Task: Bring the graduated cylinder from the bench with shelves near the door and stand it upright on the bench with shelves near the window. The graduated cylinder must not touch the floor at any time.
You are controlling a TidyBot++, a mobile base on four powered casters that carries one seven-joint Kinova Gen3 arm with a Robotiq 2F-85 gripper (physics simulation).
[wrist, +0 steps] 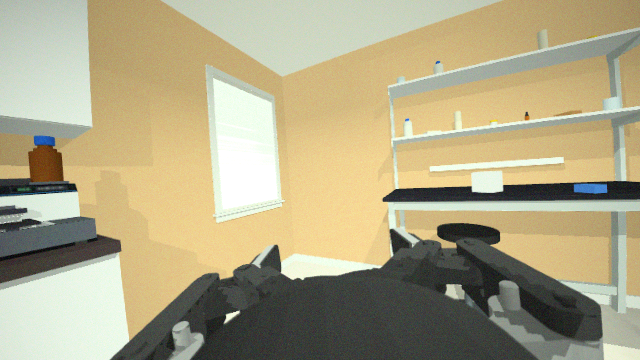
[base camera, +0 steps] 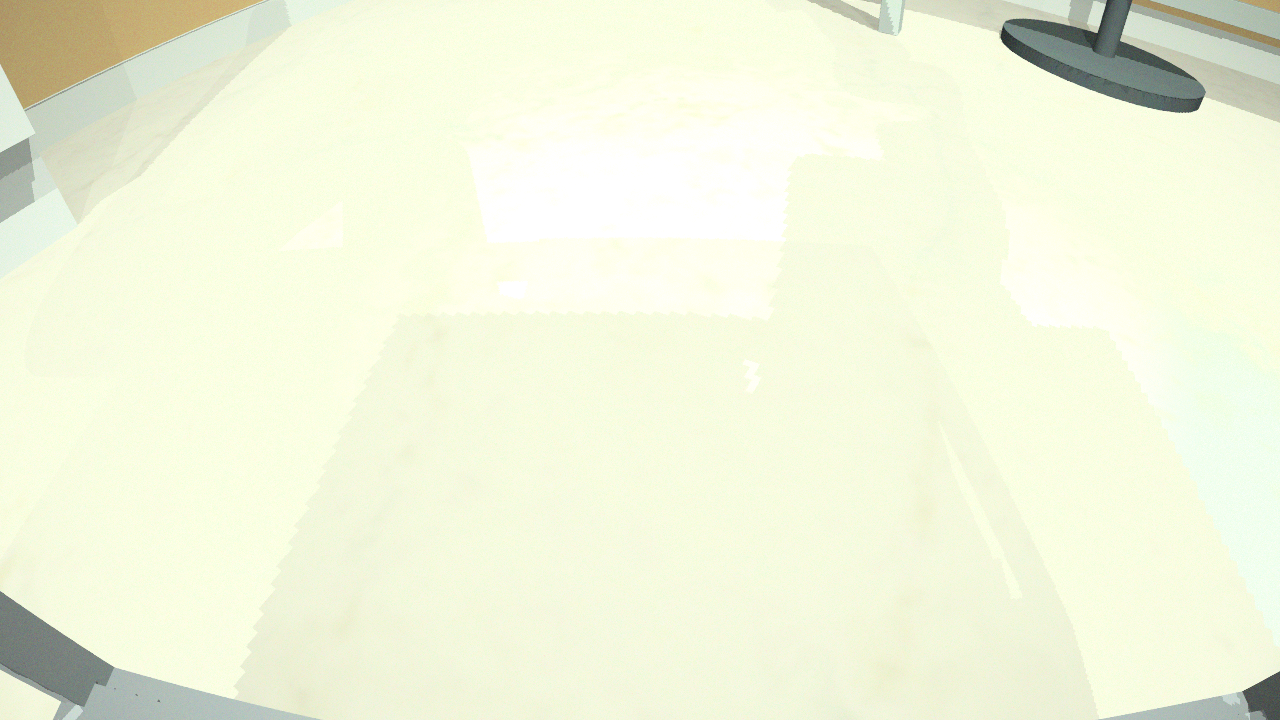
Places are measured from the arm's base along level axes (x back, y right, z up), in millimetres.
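Pixels of known places: gripper, fingertip midpoint: (wrist: 335, 249).
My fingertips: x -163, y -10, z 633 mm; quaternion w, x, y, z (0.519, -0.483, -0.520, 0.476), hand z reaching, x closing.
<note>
For each thing: its top centre in the pictures, then the offset to it from my fingertips. "spot": a spot on its surface instead.
- white box, top centre: (wrist: 486, 171) dx -1164, dy +1049, dz +14 mm
- blue box, top centre: (wrist: 589, 184) dx -836, dy +1324, dz -76 mm
- round black stool seat, top centre: (wrist: 466, 229) dx -1209, dy +928, dz -370 mm
- round stool base, top centre: (base camera: 1103, 53) dx -1209, dy +928, dz -1000 mm
- bench leg, surface spot: (base camera: 890, 17) spot: dx -1193, dy +420, dz -994 mm
- brown bottle, surface spot: (wrist: 45, 162) spot: dx -545, dy -1082, dz +185 mm
My gripper (wrist: 335, 249) is open and empty, held up in the room with its fingers wide apart. A bench with shelves (wrist: 500, 206) stands at the right in the wrist view, to the right of a window (wrist: 245, 145). It has a black top and two white shelves above. A white box (wrist: 487, 182) and a blue box (wrist: 590, 188) sit on the black top. Small bottles and pale upright containers stand on the shelves. I cannot make out a graduated cylinder among them.
A round black stool seat (wrist: 468, 233) is before the bench; a round stool base (base camera: 1100, 67) is at the upper right. A bench leg (base camera: 890, 17) is near it. At the left, a counter (wrist: 60, 260) holds grey equipment and a brown bottle (wrist: 45, 162), below a wall cabinet (wrist: 42, 60).
</note>
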